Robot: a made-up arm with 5 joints. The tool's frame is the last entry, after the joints. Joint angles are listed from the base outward.
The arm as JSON. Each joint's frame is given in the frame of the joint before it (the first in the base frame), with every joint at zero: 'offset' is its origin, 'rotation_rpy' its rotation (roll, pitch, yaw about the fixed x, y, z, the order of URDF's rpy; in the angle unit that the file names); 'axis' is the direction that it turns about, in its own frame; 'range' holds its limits. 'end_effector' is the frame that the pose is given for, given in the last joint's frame.
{
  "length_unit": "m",
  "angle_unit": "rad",
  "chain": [
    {
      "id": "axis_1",
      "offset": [
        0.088,
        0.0,
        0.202
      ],
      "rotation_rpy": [
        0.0,
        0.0,
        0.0
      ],
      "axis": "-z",
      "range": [
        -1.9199,
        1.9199
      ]
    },
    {
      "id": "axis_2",
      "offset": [
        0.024,
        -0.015,
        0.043
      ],
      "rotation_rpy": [
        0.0,
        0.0,
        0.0
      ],
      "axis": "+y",
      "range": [
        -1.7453,
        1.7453
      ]
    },
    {
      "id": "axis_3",
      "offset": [
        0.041,
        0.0,
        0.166
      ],
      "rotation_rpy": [
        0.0,
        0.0,
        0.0
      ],
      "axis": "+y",
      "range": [
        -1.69,
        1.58
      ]
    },
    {
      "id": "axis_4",
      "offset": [
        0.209,
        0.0,
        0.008
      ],
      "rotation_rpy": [
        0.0,
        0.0,
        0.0
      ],
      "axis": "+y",
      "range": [
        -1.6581,
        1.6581
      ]
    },
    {
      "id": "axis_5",
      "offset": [
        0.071,
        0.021,
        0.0
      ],
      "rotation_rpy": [
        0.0,
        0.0,
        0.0
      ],
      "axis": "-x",
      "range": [
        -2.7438,
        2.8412
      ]
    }
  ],
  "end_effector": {
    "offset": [
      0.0,
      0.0,
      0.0
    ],
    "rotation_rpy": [
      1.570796,
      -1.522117,
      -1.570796
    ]
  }
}
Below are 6 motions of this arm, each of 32 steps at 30 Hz.
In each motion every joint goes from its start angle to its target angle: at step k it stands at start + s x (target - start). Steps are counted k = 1, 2, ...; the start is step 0. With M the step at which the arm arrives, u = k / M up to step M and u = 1 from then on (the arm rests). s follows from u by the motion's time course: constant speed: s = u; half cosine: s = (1 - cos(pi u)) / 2; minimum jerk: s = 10 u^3 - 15 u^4 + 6 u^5.
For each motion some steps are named. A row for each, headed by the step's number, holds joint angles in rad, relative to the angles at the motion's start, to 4 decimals.
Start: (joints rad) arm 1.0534 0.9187 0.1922 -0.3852 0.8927
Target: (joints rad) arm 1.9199 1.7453 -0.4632 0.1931 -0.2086
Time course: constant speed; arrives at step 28
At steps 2, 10, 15, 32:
2: 0.0619 0.0590 -0.0468 0.0413 -0.0787
10: 0.3095 0.2952 -0.2341 0.2065 -0.3933
15: 0.4642 0.4428 -0.3511 0.3098 -0.5900
32: 0.8665 0.8266 -0.6554 0.5783 -1.1013

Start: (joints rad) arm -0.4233 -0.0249 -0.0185 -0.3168 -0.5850
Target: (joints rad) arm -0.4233 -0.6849 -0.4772 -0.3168 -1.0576
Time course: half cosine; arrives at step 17
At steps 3, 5, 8, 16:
3: 0.0000 -0.0494 -0.0344 0.0000 -0.0354
5: 0.0000 -0.1311 -0.0911 0.0000 -0.0939
8: 0.0000 -0.2996 -0.2082 0.0000 -0.2145
16: 0.0000 -0.6544 -0.4548 0.0000 -0.4686

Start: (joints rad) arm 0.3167 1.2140 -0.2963 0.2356 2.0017
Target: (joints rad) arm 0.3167 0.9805 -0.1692 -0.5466 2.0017
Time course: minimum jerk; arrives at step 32
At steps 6, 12, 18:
6: 0.0000 -0.0114 0.0062 -0.0381 0.0000
12: 0.0000 -0.0643 0.0350 -0.2153 0.0000
18: 0.0000 -0.1438 0.0783 -0.4818 0.0000

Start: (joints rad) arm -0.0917 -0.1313 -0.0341 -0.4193 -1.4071
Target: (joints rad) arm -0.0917 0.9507 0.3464 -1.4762 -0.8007
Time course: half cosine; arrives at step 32
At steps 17, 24, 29, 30, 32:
17: 0.0000 0.5940 0.2089 -0.5802 0.3329
24: 0.0000 0.9235 0.3248 -0.9021 0.5176
29: 0.0000 1.0587 0.3723 -1.0341 0.5933
30: 0.0000 1.0716 0.3768 -1.0467 0.6006
32: 0.0000 1.0820 0.3805 -1.0569 0.6064

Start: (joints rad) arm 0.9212 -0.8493 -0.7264 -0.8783 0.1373
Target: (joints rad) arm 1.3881 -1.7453 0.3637 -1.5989 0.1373
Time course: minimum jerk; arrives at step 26
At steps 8, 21, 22, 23, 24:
8: 0.0810 -0.1554 0.1890 -0.1250 0.0000
21: 0.4425 -0.8492 1.0332 -0.6830 0.0000
22: 0.4536 -0.8704 1.0590 -0.7000 0.0000
23: 0.4609 -0.8845 1.0761 -0.7114 0.0000
24: 0.4650 -0.8924 1.0857 -0.7177 0.0000

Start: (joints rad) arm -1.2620 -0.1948 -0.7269 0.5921 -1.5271
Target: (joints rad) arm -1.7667 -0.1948 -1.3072 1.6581 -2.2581
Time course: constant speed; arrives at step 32
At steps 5, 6, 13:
5: -0.0789 0.0000 -0.0907 0.1666 -0.1142
6: -0.0946 0.0000 -0.1088 0.1999 -0.1371
13: -0.2050 0.0000 -0.2357 0.4331 -0.2970

